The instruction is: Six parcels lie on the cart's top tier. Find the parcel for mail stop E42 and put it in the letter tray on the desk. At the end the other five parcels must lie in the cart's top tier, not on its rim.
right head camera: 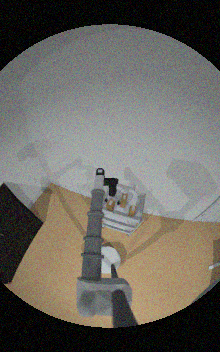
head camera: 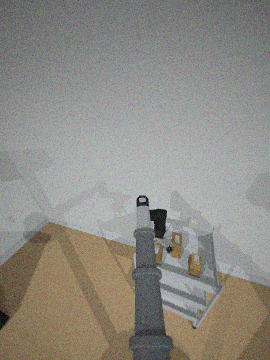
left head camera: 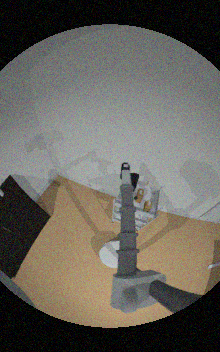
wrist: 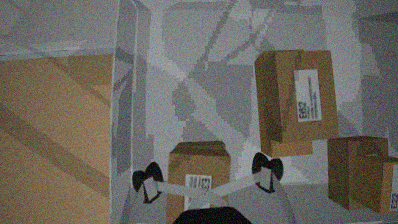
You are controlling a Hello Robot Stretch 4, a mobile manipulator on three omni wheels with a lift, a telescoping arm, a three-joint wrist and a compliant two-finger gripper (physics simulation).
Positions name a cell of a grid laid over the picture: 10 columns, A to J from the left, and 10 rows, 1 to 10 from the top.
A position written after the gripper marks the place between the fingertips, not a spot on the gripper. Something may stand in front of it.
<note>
In view: the gripper (wrist: F8) and a three-tier cart (head camera: G9).
The three-tier cart shows as well in the right head camera view (right head camera: F7), in the left head camera view (left head camera: G6) and in the wrist view (wrist: E4).
</note>
